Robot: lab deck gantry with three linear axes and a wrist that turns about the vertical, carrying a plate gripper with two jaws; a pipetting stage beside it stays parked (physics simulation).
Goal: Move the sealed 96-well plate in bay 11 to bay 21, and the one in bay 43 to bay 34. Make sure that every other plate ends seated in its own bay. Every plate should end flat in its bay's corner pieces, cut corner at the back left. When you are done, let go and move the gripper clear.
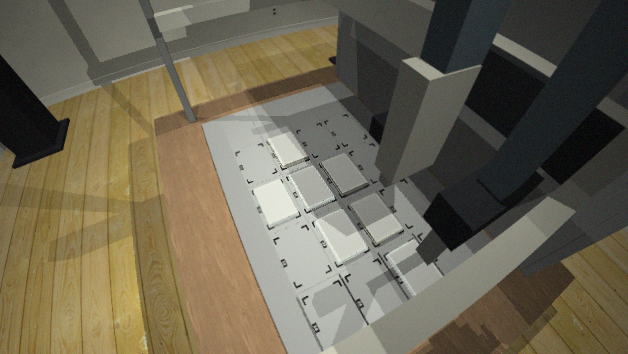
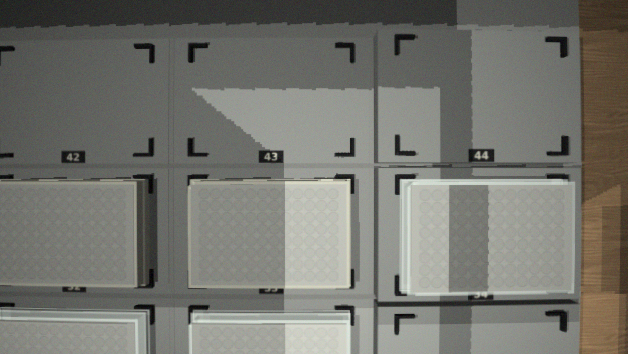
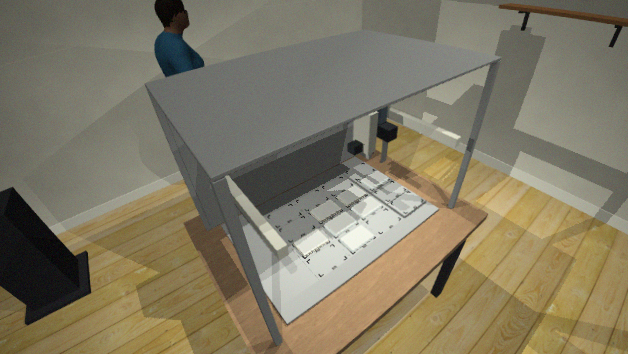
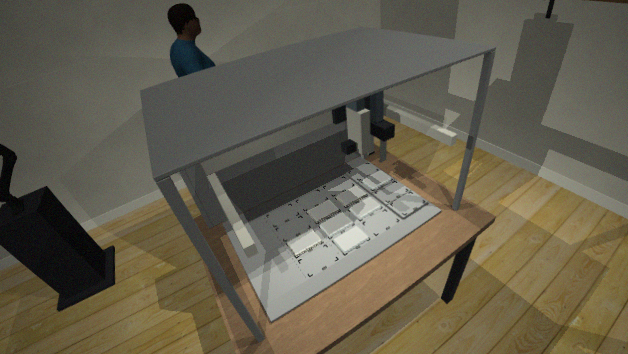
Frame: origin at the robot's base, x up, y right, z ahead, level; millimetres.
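Seen in the pictures: gripper, fingertip midpoint: (image 1: 439, 245) (image 3: 376, 157) (image 4: 376, 157); robot's base, origin of the base link: (image 1: 236, 153) (image 3: 320, 276) (image 4: 309, 276).
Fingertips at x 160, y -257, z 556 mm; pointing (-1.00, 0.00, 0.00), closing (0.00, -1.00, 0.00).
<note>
Offsets run from my fingertips to a thing's top centre. "spot": to the spot under its first point.
A pale sealed plate @[dz -492, dx -146, dy +107 mm] (image 1: 286, 149) (image 3: 311, 242) (image 4: 304, 243) lies flat in bay 21. Bay 11 @[spot: dz -476, dx -160, dy +210 mm] (image 1: 258, 165) beside it is empty. Another sealed plate @[dz +0, dx -131, dy +0 mm] (image 1: 411, 259) (image 2: 525, 237) (image 3: 374, 178) (image 4: 377, 178) lies in bay 34, flat within the visible corner pieces. Bay 43 @[spot: dz -136, dx -160, dy -91 mm] (image 2: 305, 120) is empty. My gripper (image 1: 450, 245) (image 3: 382, 156) (image 4: 380, 153) hangs above the plate in bay 34, apart from it. One jaw shows at the front end of its dark body with no plate against it; it looks open. The other jaw is hidden. The plates' cut corners are too small to tell.
Plates sit in bay 12 @[spot: dz -320, dx -146, dy +212 mm] (image 1: 276, 202), bay 22 @[spot: dz -321, dx -146, dy +108 mm] (image 1: 311, 187), bay 23 @[spot: dz -153, dx -146, dy +108 mm] (image 1: 342, 237), bay 32 @[spot: dz -325, dx -146, dy -1 mm] (image 1: 344, 172) and bay 33 @[spot: dz -185, dx -146, dy +0 mm] (image 2: 240, 235). Bay 44 @[spot: dz +31, dx -145, dy -92 mm] (image 2: 520, 115) is empty. The parked pipetting stage (image 1: 425, 120) hangs beside the gripper. Frame posts (image 3: 485, 120) stand at the table's edges.
</note>
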